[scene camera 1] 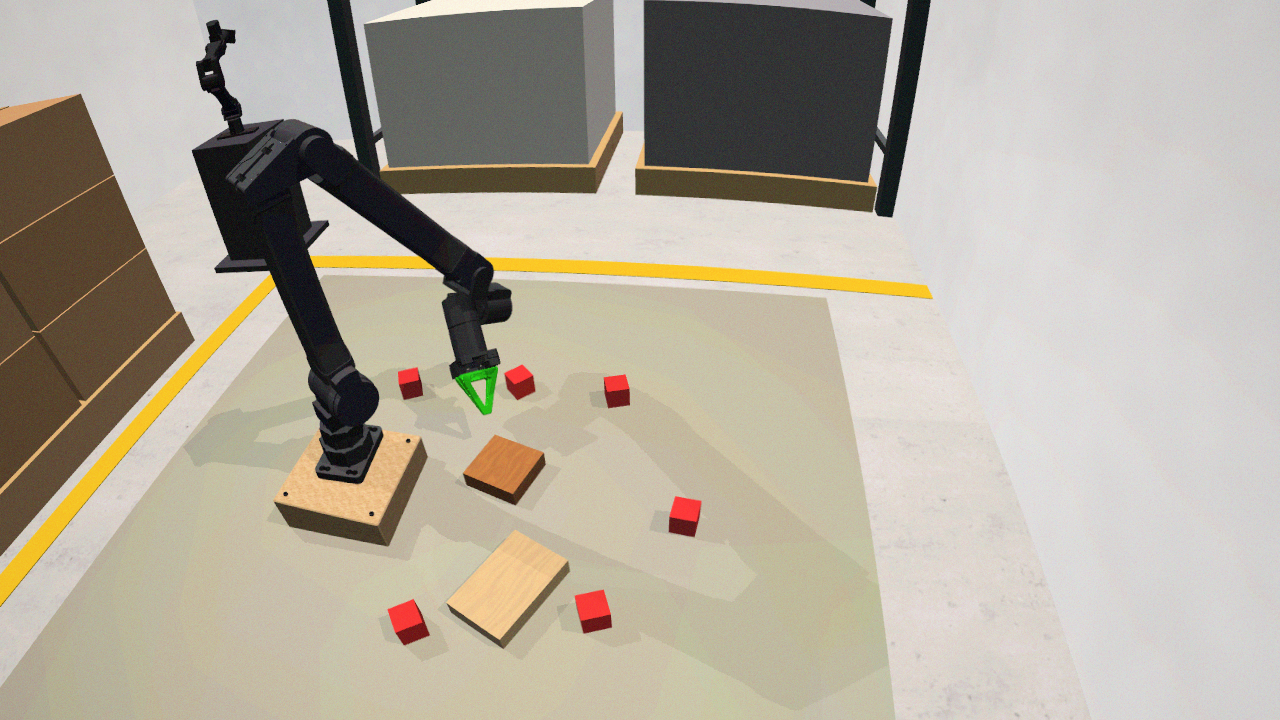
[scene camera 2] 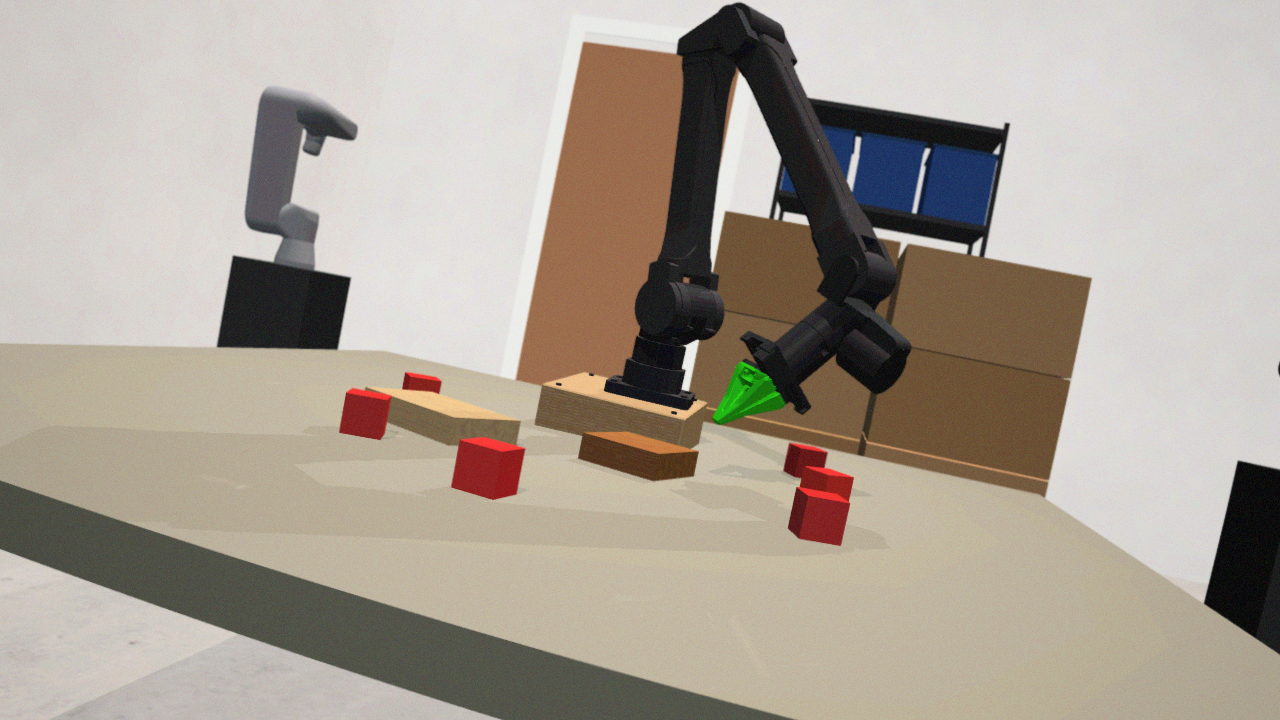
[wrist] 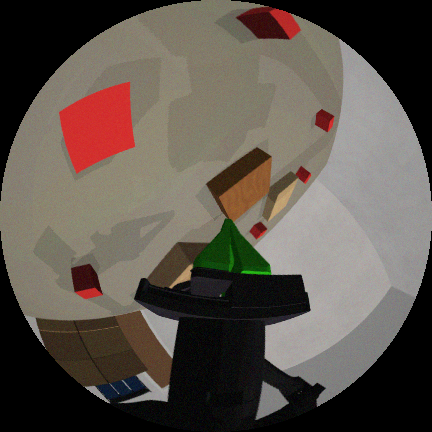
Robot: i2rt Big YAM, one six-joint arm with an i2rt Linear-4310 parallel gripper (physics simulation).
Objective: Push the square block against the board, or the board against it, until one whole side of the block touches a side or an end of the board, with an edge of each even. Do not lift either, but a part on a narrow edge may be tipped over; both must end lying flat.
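Seen in the pictures: gripper, fingertip midpoint: [scene camera 1: 487, 414] [scene camera 2: 715, 422] [wrist: 226, 222]; arm's base, link origin: [scene camera 1: 351, 455] [scene camera 2: 649, 397] [wrist: 185, 286].
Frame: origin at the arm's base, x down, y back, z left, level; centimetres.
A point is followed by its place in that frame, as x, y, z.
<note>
The square block [scene camera 1: 503, 466] {3.0, -26.0, 2.4} [scene camera 2: 633, 454] {3.8, -31.1, 3.2} [wrist: 246, 192] {3.0, -25.6, 4.3} is dark reddish-brown wood and lies flat beside the arm's base. The board [scene camera 1: 508, 586] {3.0, -30.8, -19.8} [scene camera 2: 447, 414] {3.0, -37.7, -15.8} [wrist: 283, 198] {3.0, -31.2, -18.1} is pale wood, longer than the block, and lies flat. In the scene camera 1 view the board is nearer the camera than the block, with a gap between them, and their sides are not parallel. My gripper [scene camera 1: 486, 411] {-0.6, -22.1, 10.7} [scene camera 2: 716, 421] {-0.6, -22.1, 10.7} [wrist: 226, 222] {-0.6, -22.1, 10.7} has green fingers; it is shut and empty. It hangs above the table on the far side of the block from the board, touching neither.
Red cubes [scene camera 1: 408, 622] {2.0, -18.2, -27.8} [scene camera 1: 593, 610] {2.0, -43.0, -23.3} stand on both sides of the board. Another red cube [scene camera 1: 684, 515] {2.0, -54.9, -6.7} stands right of the block. Three more cubes [scene camera 1: 409, 383] {2.3, -3.5, 21.1} [scene camera 1: 520, 381] {2.1, -25.4, 22.4} [scene camera 1: 616, 390] {2.1, -43.1, 20.7} stand in a row near the gripper. The arm's wooden base [scene camera 1: 332, 522] {1.9, -0.7, -12.7} [scene camera 2: 617, 419] {2.8, -10.4, -2.3} is left of the block.
</note>
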